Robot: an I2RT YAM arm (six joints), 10 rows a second.
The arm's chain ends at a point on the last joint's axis. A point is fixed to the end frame.
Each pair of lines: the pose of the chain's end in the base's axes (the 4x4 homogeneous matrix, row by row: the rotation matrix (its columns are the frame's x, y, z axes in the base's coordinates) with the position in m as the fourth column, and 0 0 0 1 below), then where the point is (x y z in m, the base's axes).
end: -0.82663, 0.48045, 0.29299, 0.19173; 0.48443, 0.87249, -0.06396, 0.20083; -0.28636, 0.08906, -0.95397, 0.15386; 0, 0, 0, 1
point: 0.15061 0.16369 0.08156
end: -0.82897, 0.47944, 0.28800, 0.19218; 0.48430, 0.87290, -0.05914, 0.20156; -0.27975, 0.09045, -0.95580, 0.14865; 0, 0, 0, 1
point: 0.15074 0.16467 0.07640
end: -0.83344, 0.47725, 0.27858, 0.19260; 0.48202, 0.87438, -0.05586, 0.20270; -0.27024, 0.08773, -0.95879, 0.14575; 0, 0, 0, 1
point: 0.15057 0.16584 0.07383
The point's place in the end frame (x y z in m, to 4 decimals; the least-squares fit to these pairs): 0.0367 -0.0586 0.0593
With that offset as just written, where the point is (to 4 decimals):
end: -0.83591, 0.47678, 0.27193, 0.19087; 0.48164, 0.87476, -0.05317, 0.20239; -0.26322, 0.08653, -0.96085, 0.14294; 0, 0, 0, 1
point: 0.1484 0.1657 0.0712
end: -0.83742, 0.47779, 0.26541, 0.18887; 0.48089, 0.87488, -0.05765, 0.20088; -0.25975, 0.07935, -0.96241, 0.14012; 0, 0, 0, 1
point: 0.1459 0.1638 0.0689
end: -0.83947, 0.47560, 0.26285, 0.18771; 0.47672, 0.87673, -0.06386, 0.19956; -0.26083, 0.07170, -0.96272, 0.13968; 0, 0, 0, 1
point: 0.1446 0.1619 0.0688
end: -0.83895, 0.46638, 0.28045, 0.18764; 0.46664, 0.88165, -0.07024, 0.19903; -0.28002, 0.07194, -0.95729, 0.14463; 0, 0, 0, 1
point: 0.1462 0.1603 0.0734
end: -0.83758, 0.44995, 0.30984, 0.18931; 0.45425, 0.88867, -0.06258, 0.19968; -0.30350, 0.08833, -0.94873, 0.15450; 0, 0, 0, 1
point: 0.1506 0.1606 0.0819
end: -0.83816, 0.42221, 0.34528, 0.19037; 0.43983, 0.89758, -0.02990, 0.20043; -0.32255, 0.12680, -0.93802, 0.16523; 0, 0, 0, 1
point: 0.1553 0.1622 0.0903
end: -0.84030, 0.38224, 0.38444, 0.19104; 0.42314, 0.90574, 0.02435, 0.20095; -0.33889, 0.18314, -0.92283, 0.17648; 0, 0, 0, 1
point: 0.1606 0.1648 0.0986
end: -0.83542, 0.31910, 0.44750, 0.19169; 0.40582, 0.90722, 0.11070, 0.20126; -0.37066, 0.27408, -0.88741, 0.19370; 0, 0, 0, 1
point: 0.1689 0.1696 0.1114
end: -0.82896, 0.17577, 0.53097, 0.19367; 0.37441, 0.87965, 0.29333, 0.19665; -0.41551, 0.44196, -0.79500, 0.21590; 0, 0, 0, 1
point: 0.1844 0.1762 0.1276
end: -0.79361, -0.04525, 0.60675, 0.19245; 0.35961, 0.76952, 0.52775, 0.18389; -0.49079, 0.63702, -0.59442, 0.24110; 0, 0, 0, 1
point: 0.2020 0.1833 0.1505
